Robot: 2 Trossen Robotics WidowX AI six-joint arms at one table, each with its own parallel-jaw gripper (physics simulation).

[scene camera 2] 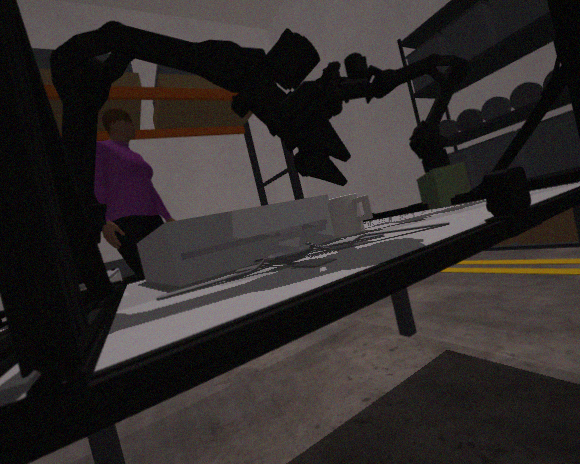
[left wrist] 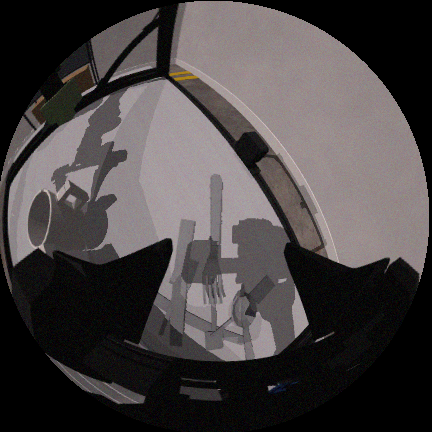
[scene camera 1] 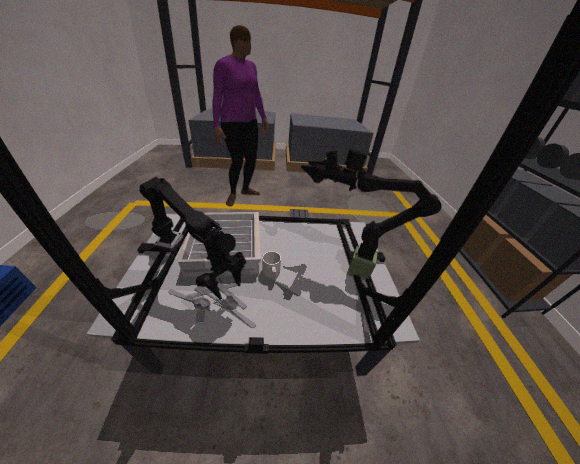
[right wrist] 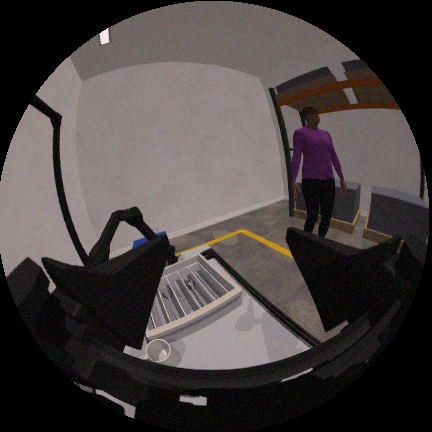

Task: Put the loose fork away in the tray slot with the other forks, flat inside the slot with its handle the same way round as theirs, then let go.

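The loose fork (left wrist: 216, 210) (scene camera 1: 244, 318) lies on the white table among other cutlery. In the left wrist view its handle points up and its tines down, between my finger outlines. My left gripper (scene camera 1: 227, 290) (scene camera 2: 346, 171) (left wrist: 230, 247) is open and empty, above the cutlery. My right gripper (scene camera 1: 306, 171) (right wrist: 228, 237) is open and empty, raised high over the far side of the table. The slotted tray (scene camera 1: 256, 235) (scene camera 2: 200, 250) (right wrist: 200, 312) stands behind the loose pieces. In the right wrist view a fork-like piece (right wrist: 190, 281) lies in a slot, its handle toward the near rim.
A knife-like piece (left wrist: 182, 250), a spoon (left wrist: 244, 307) and crossing pieces lie around the fork. A mug (scene camera 1: 271, 265) (scene camera 2: 345, 212) (right wrist: 158, 351) stands beside the tray. A green box (scene camera 1: 362, 264) (scene camera 2: 444, 185) is by the right arm's base. A person (scene camera 1: 237, 95) stands behind the table.
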